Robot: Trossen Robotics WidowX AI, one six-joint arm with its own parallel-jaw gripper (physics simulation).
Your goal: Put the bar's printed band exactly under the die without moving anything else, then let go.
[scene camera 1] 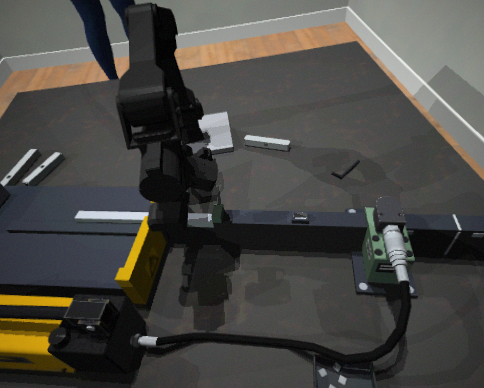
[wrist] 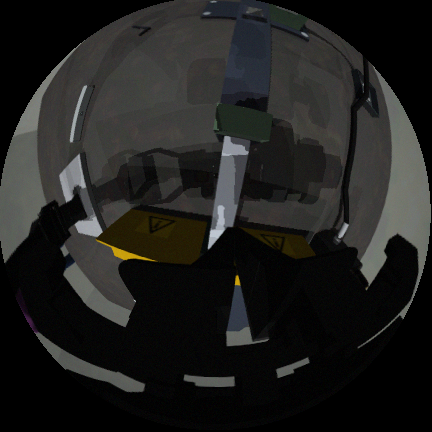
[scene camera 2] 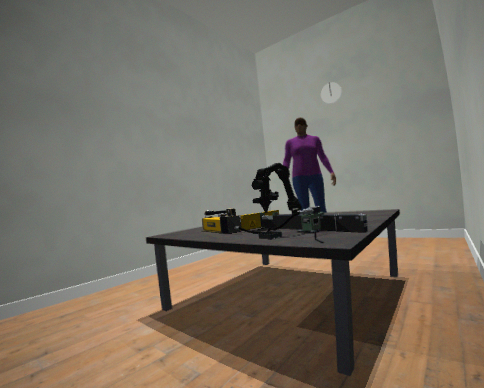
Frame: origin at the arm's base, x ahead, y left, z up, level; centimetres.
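Seen in the pictures: gripper, fingertip midpoint: (wrist: 231,232) (scene camera 2: 266,212); arm's base, link origin: (scene camera 1: 191,136) (wrist: 78,207).
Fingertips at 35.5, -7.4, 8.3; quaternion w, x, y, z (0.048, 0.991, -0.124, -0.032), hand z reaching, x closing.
Note:
Pixels of each thing's top centre, then the offset from my fingertips to it, as dx, dy, dz. "pt": a spot on its surface instead.
- small green block, surface spot: (wrist: 243,122) (scene camera 1: 216,210) pt +2.4, +7.2, +0.1
- green unit, surface spot: (scene camera 1: 372,260) pt +21.1, +29.9, -2.2
- black cable, surface spot: (scene camera 1: 240,341) pt +24.5, +4.8, -8.2
- loose pale bar, top centre: (wrist: 75,112) (scene camera 1: 266,139) -23.7, +26.5, -7.2
- dark angled tool, top centre: (scene camera 1: 346,166) -7.3, +41.3, -8.6
A pale bar (scene camera 1: 112,216) (wrist: 231,185) runs along the dark track, past the yellow guard, to a small green block (scene camera 1: 218,214) (wrist: 243,122). I cannot make out its printed band. A green unit (scene camera 1: 372,260) (wrist: 287,19) with a dark head and cable stands at the track's right part in scene camera 1; I cannot tell the die itself apart on it. My gripper (scene camera 2: 265,210) (wrist: 231,232) is shut and empty, pointing down by the yellow guard. In the wrist view its tips overlap the bar's near part; whether they touch it is unclear. The arm hides them in scene camera 1.
The yellow guard (scene camera 1: 142,265) (wrist: 150,235) stands close to the gripper. The dark track (scene camera 1: 335,219) (wrist: 246,65) runs to the right. A black cable (scene camera 1: 240,341) curves along the front. A loose pale bar (scene camera 1: 267,143) (wrist: 80,115) and a dark angled tool (scene camera 1: 346,170) lie behind the track.

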